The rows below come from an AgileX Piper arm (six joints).
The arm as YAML. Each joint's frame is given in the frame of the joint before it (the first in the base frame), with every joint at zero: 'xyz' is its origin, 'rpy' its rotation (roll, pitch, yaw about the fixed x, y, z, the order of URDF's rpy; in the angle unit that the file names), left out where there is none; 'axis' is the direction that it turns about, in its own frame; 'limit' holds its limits. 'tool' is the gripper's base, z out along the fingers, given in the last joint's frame.
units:
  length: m
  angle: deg
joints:
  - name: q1
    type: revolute
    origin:
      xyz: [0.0, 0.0, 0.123]
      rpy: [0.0, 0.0, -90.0]
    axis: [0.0, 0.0, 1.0]
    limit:
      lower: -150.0
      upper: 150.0
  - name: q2
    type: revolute
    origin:
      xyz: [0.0, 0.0, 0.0]
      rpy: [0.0, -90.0, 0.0]
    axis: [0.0, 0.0, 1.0]
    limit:
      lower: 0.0
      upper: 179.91
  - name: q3
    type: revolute
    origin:
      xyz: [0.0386, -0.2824, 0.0]
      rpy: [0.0, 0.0, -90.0]
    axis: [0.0, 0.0, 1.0]
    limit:
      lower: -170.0
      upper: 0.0
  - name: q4
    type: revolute
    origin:
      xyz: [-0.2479, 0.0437, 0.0]
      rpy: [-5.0, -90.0, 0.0]
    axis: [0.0, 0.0, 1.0]
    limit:
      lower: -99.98
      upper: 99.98
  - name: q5
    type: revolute
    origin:
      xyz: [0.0, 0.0, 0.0]
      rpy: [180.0, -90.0, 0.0]
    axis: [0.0, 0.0, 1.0]
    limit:
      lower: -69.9
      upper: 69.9
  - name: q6
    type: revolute
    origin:
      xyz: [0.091, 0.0, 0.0]
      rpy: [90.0, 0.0, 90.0]
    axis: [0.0, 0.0, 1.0]
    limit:
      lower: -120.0
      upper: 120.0
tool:
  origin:
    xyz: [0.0, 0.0, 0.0]
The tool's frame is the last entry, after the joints.
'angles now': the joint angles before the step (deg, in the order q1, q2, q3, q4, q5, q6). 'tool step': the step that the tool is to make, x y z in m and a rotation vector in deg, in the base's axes. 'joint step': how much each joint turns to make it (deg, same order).
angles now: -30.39, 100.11, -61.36, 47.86, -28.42, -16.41
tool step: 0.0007, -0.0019, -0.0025, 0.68, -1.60, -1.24
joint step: 0.00, 0.66, -0.10, 0.02, -1.26, 2.10
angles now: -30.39, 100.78, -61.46, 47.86, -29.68, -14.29
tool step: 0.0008, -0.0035, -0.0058, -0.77, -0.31, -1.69
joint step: -0.01, 1.30, -0.01, 0.01, -2.55, 0.63
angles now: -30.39, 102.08, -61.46, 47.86, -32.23, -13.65
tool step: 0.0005, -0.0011, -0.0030, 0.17, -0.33, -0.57
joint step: 0.00, 0.55, 0.02, -0.01, -0.72, 0.71
